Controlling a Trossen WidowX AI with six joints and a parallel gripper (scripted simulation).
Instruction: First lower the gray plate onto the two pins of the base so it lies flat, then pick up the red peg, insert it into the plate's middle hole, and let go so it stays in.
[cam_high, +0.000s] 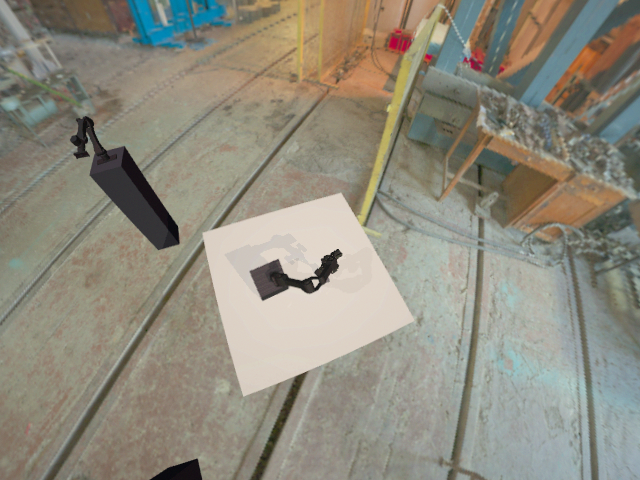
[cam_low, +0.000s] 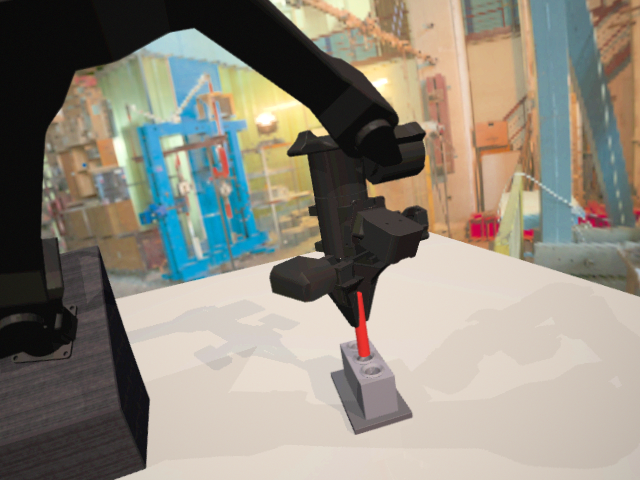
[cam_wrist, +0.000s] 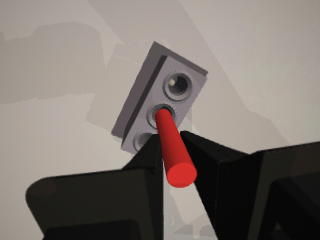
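Now: the gray plate 60 mm below my gripper tip. Also, from my gripper tip: gray base 100 mm below; then red peg right at my gripper tip.
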